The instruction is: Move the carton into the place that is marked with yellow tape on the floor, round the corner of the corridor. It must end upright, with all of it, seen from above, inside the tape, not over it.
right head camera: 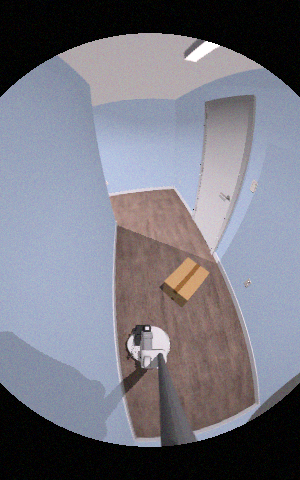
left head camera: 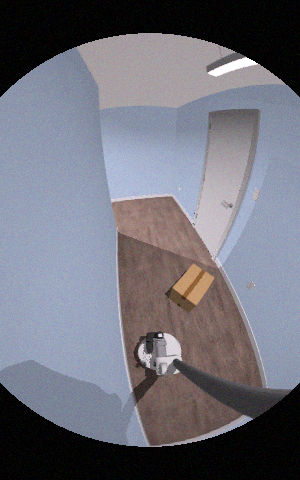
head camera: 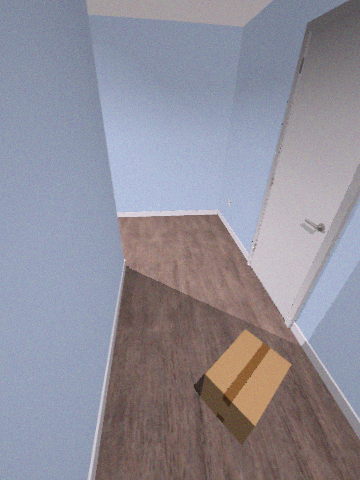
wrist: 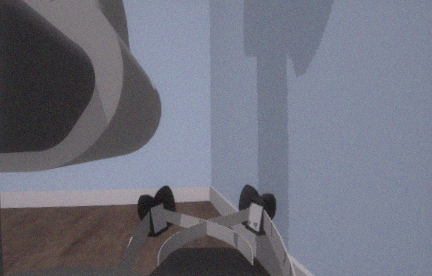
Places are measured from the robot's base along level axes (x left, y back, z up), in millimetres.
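Where they show: gripper, between the fingertips: (right head camera: 136,358) (left head camera: 149,366) (wrist: 207,201).
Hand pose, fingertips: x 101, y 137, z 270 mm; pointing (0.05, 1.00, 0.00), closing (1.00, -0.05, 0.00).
After its pixels a point has its place.
The brown carton (head camera: 247,382) @(x -397, y -600, z 294 mm) (left head camera: 192,287) @(x -389, y -611, z 295 mm) (right head camera: 185,282) @(x -393, y -605, z 293 mm) stands flat on the floor in front of the robot and to its right, turned at an angle to the walls. A darker tape strip runs along its top. My gripper (wrist: 207,201) @(x 101, y 137, z 270 mm) is open, its two dark fingertips wide apart with nothing between them. In the wrist view it faces a room corner, and the carton does not show there. The carton is apart from the robot base (left head camera: 172,345) @(x -122, y -49, z 187 mm) (right head camera: 162,340) @(x -133, y -38, z 186 mm). The yellow floor tape does not show in these views.
The left wall (head camera: 50,240) @(x 453, y -699, z 1125 mm) runs close beside the base and ends at an outer corner (head camera: 125,263) @(x 586, y -1897, z 43 mm), beyond which floor opens leftward. A closed grey door (head camera: 295,190) @(x -918, y -1645, z 1023 mm) (left head camera: 227,175) @(x -940, y -1472, z 1206 mm) (right head camera: 227,165) @(x -946, y -1425, z 1235 mm) is in the right wall. A far wall (head camera: 165,120) @(x 203, y -3307, z 1414 mm) closes the corridor.
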